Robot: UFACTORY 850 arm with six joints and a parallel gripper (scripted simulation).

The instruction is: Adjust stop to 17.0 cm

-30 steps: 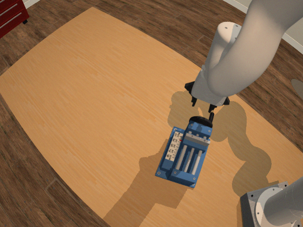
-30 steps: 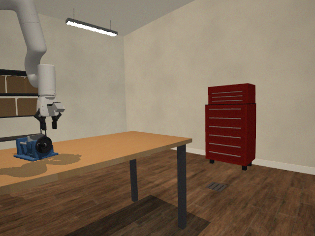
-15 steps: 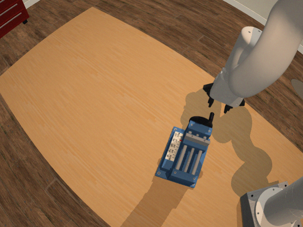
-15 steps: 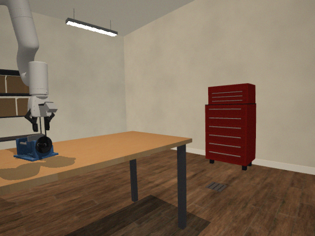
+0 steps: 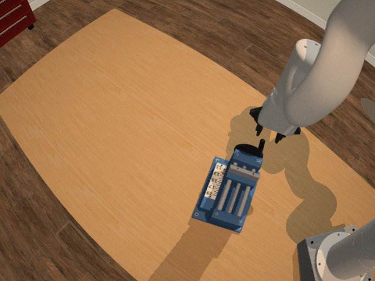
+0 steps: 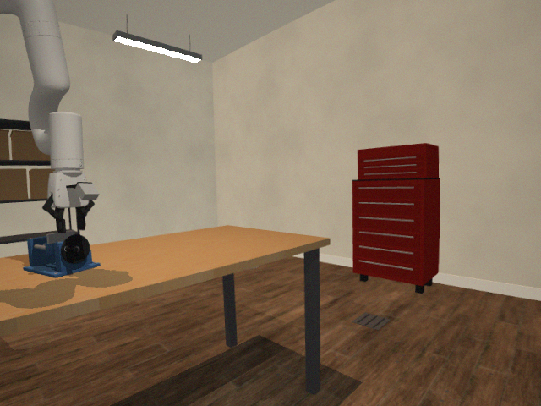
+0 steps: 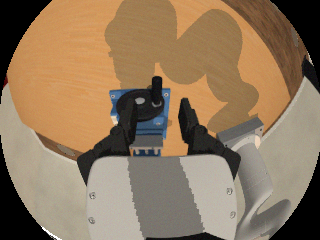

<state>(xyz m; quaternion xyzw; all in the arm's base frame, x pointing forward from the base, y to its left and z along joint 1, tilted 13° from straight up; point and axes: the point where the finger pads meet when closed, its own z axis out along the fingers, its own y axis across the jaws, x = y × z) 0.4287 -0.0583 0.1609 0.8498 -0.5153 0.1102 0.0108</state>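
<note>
The black handwheel lies 70 mm below my hand and 20 mm to the left of it. From my hand the other things lie so: grey stop bar (120 mm to the left, 60 mm below, 10 mm behind).
</note>
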